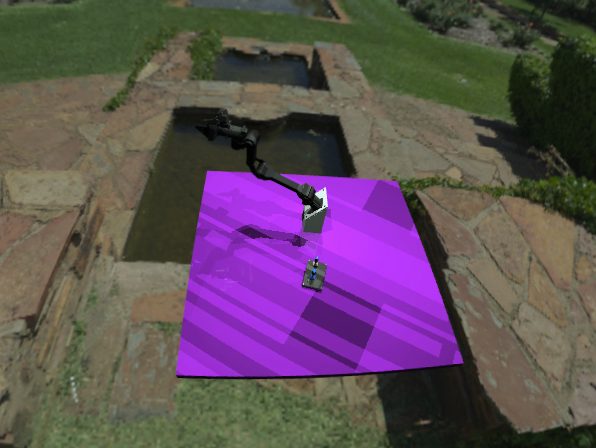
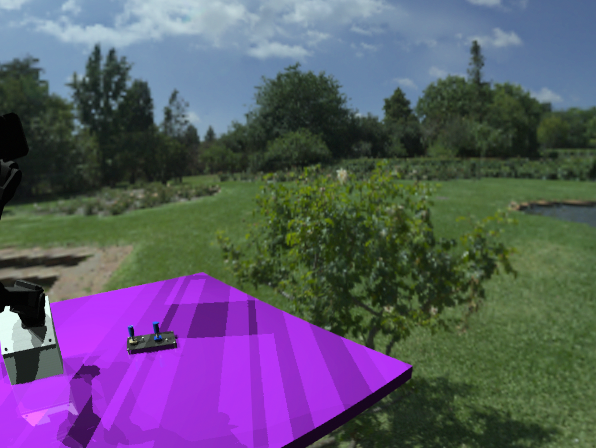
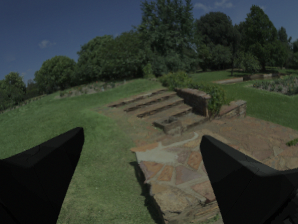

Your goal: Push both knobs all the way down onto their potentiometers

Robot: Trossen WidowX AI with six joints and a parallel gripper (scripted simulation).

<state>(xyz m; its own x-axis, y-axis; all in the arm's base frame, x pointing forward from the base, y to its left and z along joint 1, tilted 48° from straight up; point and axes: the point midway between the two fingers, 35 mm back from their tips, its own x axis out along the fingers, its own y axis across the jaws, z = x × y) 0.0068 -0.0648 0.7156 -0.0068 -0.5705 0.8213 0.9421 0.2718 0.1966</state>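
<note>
Now: gripper tip 24 cm short of the blue knob, 63 cm to the right of it and 54 cm above it.
</note>
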